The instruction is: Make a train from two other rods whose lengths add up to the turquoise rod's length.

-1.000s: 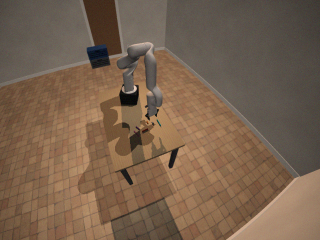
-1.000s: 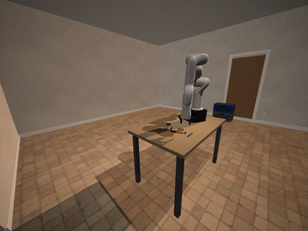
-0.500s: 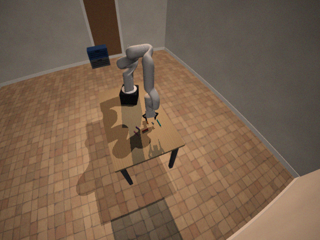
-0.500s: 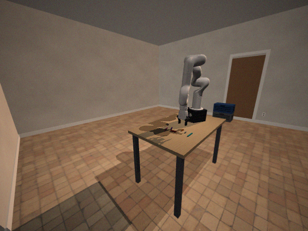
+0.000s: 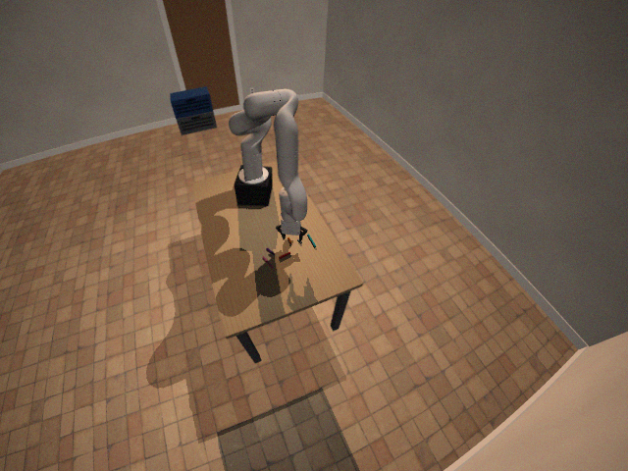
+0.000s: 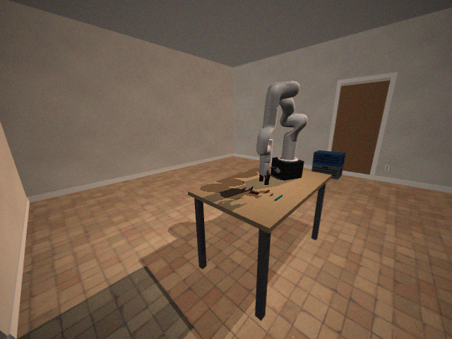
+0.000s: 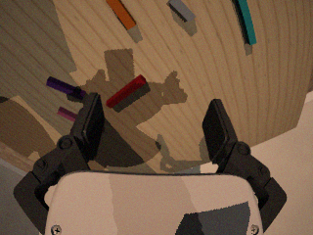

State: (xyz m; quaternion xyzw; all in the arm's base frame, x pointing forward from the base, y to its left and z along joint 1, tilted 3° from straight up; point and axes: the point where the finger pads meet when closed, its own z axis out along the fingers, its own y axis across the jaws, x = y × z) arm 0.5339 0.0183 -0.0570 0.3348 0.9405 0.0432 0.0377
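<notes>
Right now the red rod is 20 mm ahead of my hand, 60 mm to the right of it and 90 mm below it. Also, from my hand: grey rod 30 mm behind, 60 mm to the left, 90 mm below; turquoise rod 120 mm to the left, 90 mm below; orange rod 60 mm behind, 10 mm to the left, 90 mm below.
</notes>
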